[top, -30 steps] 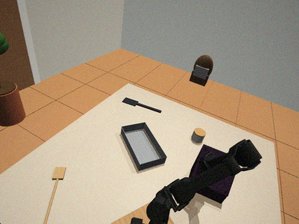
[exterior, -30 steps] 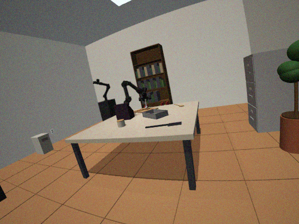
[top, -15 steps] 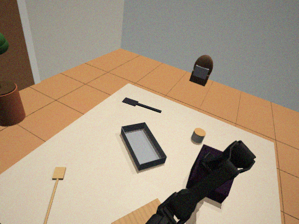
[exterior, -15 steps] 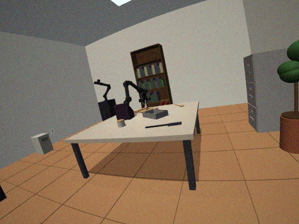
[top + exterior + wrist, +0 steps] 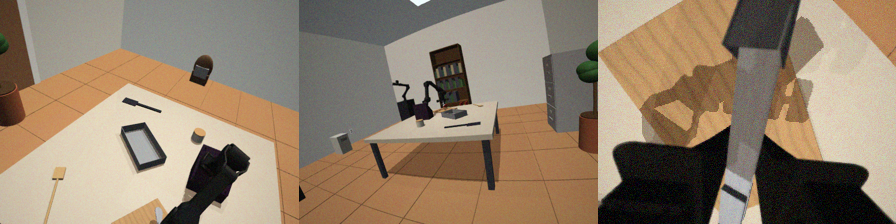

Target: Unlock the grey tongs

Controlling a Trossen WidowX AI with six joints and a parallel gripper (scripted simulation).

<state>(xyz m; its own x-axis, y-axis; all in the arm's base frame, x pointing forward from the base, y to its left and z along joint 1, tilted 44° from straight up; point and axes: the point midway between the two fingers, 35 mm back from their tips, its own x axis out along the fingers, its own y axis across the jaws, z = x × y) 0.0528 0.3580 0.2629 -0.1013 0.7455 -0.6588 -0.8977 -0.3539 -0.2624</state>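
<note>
Right now the wooden board is 70 mm below my gripper tip and 30 mm to the right of it. Also, from my gripper tip: black spatula 850 mm to the right, 550 mm ahead, 70 mm below; then grey roasting tin 470 mm to the right, 320 mm ahead, 50 mm below; then small cork-lidded jar 760 mm to the right, 40 mm below, 40 mm ahead.
</note>
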